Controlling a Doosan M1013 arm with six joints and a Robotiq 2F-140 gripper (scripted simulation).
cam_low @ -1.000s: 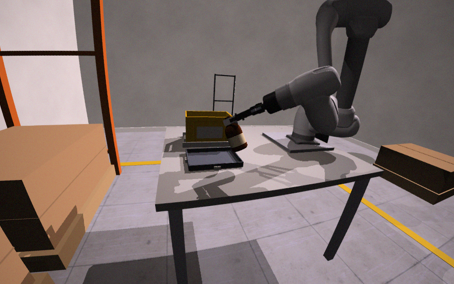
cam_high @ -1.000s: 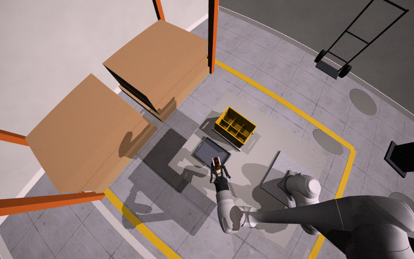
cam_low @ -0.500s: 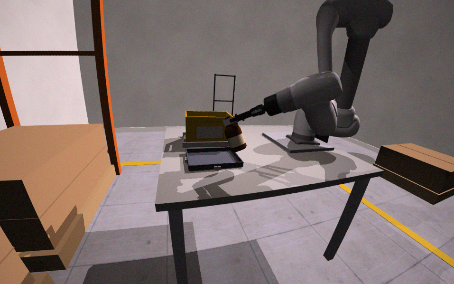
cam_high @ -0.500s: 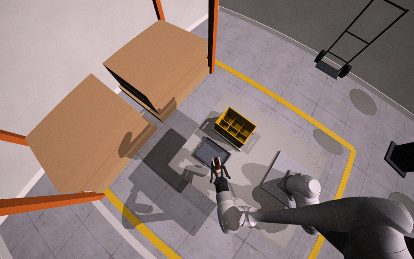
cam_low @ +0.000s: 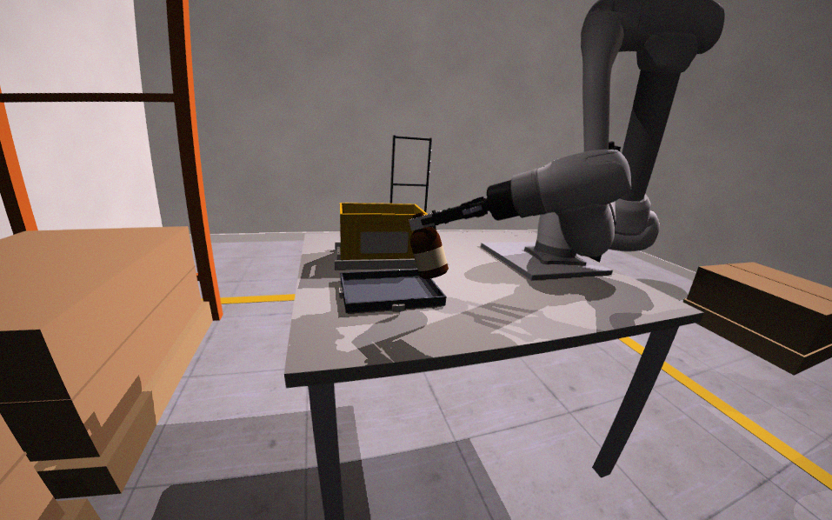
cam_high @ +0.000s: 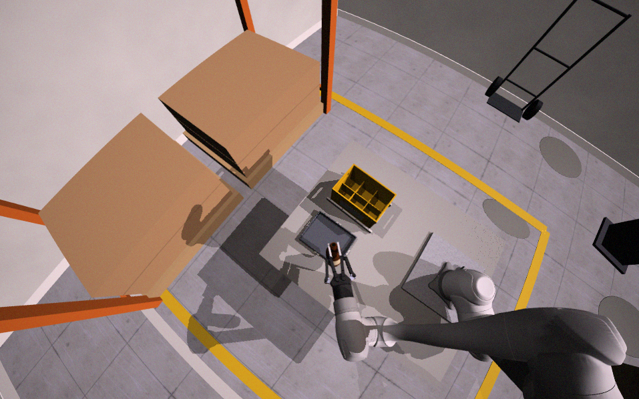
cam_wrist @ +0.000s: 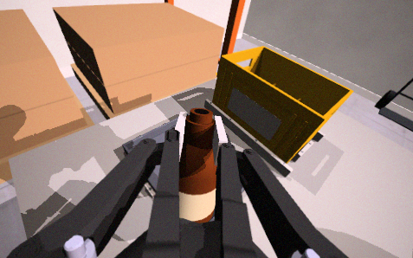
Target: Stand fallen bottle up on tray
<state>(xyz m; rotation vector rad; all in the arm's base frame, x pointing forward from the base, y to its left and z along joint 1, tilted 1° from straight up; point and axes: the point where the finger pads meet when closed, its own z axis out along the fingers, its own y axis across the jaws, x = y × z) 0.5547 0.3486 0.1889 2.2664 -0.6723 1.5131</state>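
My gripper is now 60 mm above the brown bottle. Also, from my hand: dark grey tray: 200 mm below, 80 mm ahead, 40 mm to the right; then yellow crate: 320 mm to the right, 130 mm below, 110 mm ahead.
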